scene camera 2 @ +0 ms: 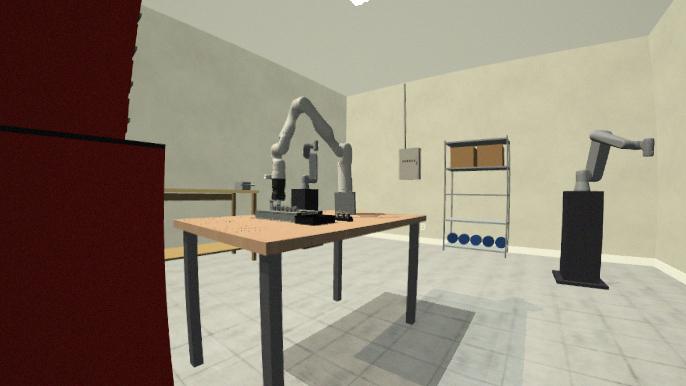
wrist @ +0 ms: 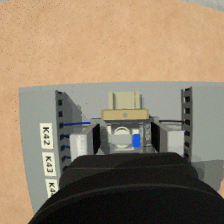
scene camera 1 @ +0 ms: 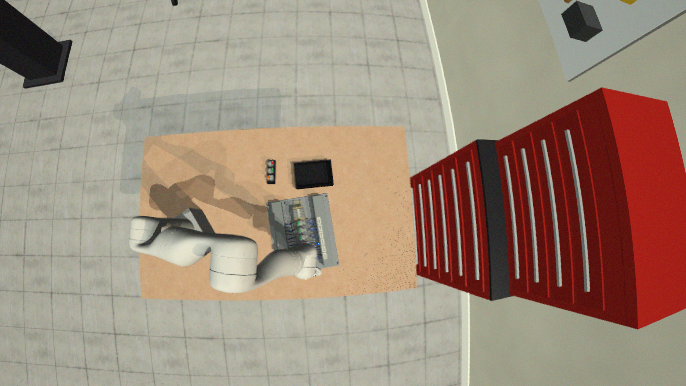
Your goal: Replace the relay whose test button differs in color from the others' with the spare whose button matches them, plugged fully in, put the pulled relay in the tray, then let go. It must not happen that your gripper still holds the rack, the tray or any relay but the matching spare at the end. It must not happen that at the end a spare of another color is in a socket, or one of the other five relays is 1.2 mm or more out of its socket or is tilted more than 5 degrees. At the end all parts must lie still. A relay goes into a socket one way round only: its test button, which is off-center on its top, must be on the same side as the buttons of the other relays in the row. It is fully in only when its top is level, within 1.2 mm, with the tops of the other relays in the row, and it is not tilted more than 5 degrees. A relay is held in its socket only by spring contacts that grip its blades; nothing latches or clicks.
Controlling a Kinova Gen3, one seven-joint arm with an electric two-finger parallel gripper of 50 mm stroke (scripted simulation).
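Observation:
You've got the gripper showing in the wrist view (wrist: 125, 133), and there's a black tray (scene camera 1: 311, 173) as well. The tray is out of frame in the wrist view, though.

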